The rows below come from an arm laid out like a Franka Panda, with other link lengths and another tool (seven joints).
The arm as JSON. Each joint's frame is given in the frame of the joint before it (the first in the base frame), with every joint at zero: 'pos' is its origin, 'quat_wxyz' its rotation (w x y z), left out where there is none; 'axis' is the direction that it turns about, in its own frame. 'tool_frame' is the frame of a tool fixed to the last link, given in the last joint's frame.
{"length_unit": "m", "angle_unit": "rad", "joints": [
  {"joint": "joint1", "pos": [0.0, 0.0, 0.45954], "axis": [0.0, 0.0, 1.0]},
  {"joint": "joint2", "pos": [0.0, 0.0, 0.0], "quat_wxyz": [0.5, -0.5, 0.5, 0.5], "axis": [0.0, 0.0, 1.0]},
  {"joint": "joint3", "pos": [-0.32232, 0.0, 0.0], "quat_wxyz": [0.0, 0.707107, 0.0, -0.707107], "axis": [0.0, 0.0, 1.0]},
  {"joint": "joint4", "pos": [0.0, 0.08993, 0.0], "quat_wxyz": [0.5, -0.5, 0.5, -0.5], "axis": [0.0, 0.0, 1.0]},
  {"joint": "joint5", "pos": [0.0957, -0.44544, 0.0], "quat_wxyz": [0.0, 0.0, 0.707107, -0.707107], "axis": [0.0, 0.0, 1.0]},
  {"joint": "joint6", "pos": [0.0, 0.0, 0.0], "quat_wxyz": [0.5, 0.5, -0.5, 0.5], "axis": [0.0, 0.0, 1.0]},
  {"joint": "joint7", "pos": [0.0, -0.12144, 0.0], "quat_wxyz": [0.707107, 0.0, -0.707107, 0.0], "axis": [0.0, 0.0, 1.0]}
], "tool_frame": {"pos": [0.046, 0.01, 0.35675], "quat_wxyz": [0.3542, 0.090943, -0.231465, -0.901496]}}
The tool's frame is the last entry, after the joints.
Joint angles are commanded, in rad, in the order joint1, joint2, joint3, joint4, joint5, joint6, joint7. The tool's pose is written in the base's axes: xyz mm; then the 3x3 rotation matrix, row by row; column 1 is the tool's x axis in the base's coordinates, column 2 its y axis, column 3 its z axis. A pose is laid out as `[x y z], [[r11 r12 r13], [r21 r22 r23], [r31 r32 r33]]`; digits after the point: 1 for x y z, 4 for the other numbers.
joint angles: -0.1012, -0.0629, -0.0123, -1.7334, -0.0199, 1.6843, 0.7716
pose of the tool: [601.8 -101.7 482.7], [[0.9981 -0.0479 0.0395], [-0.0607 -0.8844 0.4629], [0.0128 -0.4644 -0.8856]]
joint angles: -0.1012, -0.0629, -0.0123, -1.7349, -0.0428, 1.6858, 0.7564
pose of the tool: [601.4 -110.1 482.9], [[0.9990 -0.0337 0.0289], [-0.0430 -0.8954 0.4431], [0.0109 -0.4440 -0.8960]]
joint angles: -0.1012, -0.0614, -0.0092, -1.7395, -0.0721, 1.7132, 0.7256
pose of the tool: [609.8 -120.2 483.5], [[0.9996 0.0079 0.0269], [-0.0039 -0.9096 0.4154], [0.0277 -0.4153 -0.9092]]
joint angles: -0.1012, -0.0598, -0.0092, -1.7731, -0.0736, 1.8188, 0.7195
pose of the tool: [636.5 -122.7 475.0], [[0.9953 0.0490 0.0840], [0.0104 -0.9128 0.4083], [0.0967 -0.4055 -0.9090]]
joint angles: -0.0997, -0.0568, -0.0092, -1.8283, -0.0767, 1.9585, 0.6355
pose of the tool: [668.8 -127.2 460.1], [[0.9799 0.1646 0.1123], [0.1074 -0.9111 0.3979], [0.1678 -0.3778 -0.9105]]
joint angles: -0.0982, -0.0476, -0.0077, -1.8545, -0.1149, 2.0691, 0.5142
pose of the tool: [699.9 -140.7 459.0], [[0.9438 0.3107 0.1128], [0.2548 -0.9013 0.3502], [0.2105 -0.3018 -0.9299]]
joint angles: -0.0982, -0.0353, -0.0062, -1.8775, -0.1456, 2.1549, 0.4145
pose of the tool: [722.8 -149.5 454.8], [[0.9006 0.4217 0.1056], [0.3738 -0.8752 0.3071], [0.2220 -0.2371 -0.9458]]
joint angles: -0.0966, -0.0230, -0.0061, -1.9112, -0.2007, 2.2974, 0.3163
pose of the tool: [758.6 -158.6 458.8], [[0.8253 0.5474 0.1386], [0.5086 -0.8272 0.2387], [0.2453 -0.1265 -0.9612]]
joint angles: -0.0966, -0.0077, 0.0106, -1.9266, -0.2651, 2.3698, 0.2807
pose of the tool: [778.9 -154.0 458.7], [[0.7719 0.6186 0.1469], [0.5941 -0.7840 0.1797], [0.2263 -0.0514 -0.9727]]
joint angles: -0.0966, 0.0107, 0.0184, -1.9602, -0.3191, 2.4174, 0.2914
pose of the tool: [782.7 -151.7 435.8], [[0.7546 0.6423 0.1345], [0.6261 -0.7661 0.1452], [0.1963 -0.0254 -0.9802]]
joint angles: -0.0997, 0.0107, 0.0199, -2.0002, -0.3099, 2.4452, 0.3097
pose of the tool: [775.1 -148.0 413.1], [[0.7646 0.6316 0.1285], [0.6117 -0.7739 0.1637], [0.2028 -0.0466 -0.9781]]
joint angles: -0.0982, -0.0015, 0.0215, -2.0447, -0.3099, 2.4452, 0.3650
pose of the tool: [757.4 -143.4 390.9], [[0.7957 0.5942 0.1172], [0.5709 -0.8006 0.1821], [0.2020 -0.0779 -0.9763]]
